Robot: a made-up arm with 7 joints.
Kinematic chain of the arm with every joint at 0, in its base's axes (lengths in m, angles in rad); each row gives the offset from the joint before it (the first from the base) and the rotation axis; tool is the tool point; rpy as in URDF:
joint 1: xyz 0 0 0.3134 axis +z
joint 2: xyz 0 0 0 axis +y
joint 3: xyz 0 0 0.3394 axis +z
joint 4: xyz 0.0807 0 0 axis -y
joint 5: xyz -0.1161 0 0.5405 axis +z
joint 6: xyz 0 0 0 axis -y
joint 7: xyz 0.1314 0 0 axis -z
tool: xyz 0 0 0 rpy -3.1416 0 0
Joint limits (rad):
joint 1: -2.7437..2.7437
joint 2: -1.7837..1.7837
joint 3: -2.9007..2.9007
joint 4: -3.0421..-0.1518
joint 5: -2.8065..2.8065
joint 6: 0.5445..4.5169
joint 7: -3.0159..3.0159
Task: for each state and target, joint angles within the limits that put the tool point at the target. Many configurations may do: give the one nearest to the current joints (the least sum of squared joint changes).
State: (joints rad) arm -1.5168 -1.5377 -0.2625 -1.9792 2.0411 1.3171 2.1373
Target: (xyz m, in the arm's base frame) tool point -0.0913 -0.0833 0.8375
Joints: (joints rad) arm -1.6035 -1.7837 -0.2402 -2.6679 1.9899 1.3050 2.1373
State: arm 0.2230 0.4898 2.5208 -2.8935 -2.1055 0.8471 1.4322
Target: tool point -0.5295 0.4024 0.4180
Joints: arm 0.1810 0.1647 2.4193 -2.3011 -2.1874 0.9225 1.4322
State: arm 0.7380 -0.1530 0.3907 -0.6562 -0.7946 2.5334 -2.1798
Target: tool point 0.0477 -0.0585 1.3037
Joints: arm 0.7211 -0.4366 -0.3328 -0.8461 -0.6864 2.4605 -2.1798
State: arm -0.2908 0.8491 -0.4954 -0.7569 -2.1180 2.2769 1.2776
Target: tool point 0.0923 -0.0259 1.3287
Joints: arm -0.1780 -0.0549 -0.3123 -0.2448 -2.0105 1.8932 1.2776
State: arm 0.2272 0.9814 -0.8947 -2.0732 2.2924 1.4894 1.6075
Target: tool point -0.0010 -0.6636 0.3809
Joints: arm 0.0696 1.0241 -1.6808 -2.2621 2.2877 1.6619 1.6075
